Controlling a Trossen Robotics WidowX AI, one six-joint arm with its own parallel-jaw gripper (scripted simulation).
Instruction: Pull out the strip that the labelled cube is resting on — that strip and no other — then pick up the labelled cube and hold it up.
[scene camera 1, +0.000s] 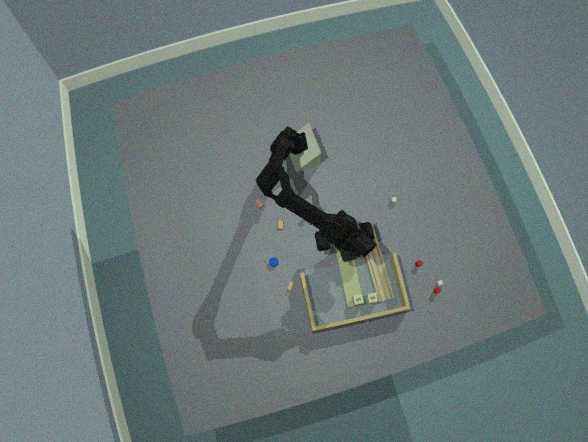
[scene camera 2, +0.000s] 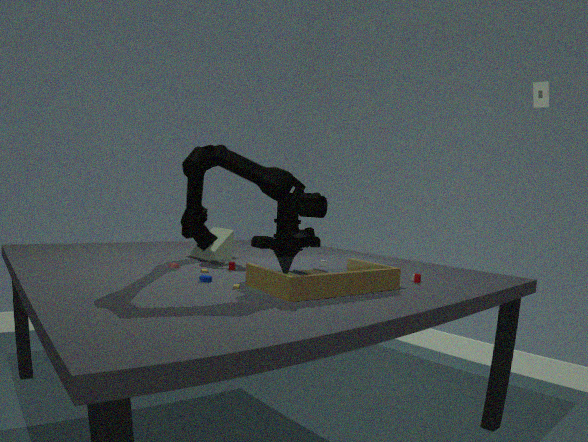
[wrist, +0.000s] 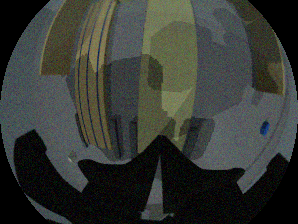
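Scene:
A three-sided wooden frame (scene camera 2: 298, 278) stands 0.97 m from the lens.

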